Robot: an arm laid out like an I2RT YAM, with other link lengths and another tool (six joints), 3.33 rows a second.
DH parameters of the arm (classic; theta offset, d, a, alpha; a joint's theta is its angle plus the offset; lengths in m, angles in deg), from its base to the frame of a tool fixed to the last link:
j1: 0 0.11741 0.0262 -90
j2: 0 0 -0.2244 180
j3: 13.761 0 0.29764 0
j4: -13.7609 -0.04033 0.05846 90
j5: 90 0.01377 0 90
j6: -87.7 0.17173 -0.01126 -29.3
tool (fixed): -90 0.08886 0 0
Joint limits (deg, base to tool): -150..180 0..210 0..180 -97..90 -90..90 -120..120
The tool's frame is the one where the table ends.
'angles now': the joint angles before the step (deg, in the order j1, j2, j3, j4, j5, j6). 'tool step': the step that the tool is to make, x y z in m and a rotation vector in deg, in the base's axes. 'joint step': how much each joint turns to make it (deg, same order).
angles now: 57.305 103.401 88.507 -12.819 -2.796 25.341
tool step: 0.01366 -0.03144 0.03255 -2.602 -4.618 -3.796
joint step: -0.242 -4.529 0.206 -4.418 5.600 -3.046
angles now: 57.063 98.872 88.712 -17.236 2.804 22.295
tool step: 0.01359 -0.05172 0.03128 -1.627 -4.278 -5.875
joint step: -1.235 -8.099 -4.365 -2.530 6.155 -1.902
